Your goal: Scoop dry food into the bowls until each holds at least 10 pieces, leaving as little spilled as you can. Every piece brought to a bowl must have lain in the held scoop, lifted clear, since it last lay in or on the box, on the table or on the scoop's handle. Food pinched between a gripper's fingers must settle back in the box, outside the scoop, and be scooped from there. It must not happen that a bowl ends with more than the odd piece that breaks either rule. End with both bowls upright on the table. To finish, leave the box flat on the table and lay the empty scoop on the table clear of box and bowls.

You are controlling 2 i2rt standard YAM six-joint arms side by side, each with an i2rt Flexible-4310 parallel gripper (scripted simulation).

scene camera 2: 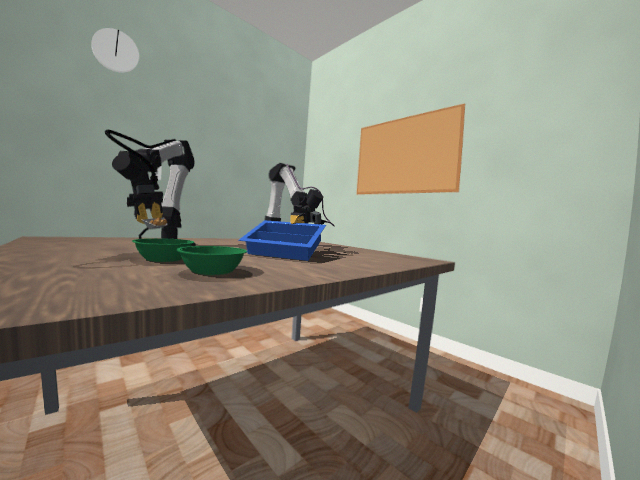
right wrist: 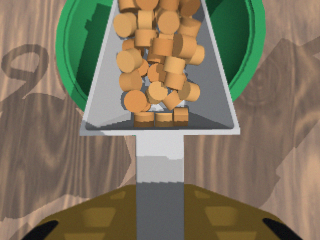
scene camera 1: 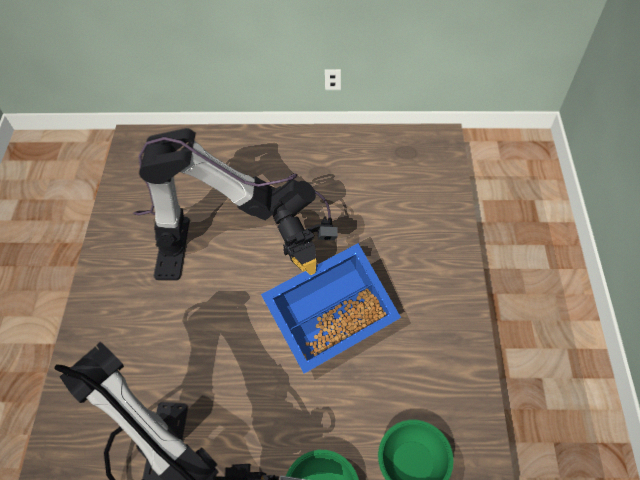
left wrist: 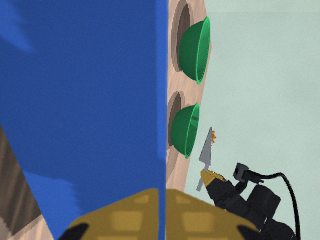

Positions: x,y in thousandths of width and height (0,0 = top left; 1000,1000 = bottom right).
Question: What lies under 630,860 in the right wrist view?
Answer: My right gripper.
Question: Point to a green bowl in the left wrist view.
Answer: At 608,194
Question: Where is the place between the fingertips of my left gripper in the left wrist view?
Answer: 508,823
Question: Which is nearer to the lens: the blue box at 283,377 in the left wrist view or the green bowl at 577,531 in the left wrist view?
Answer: The blue box.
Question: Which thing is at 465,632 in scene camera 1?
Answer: A blue box.
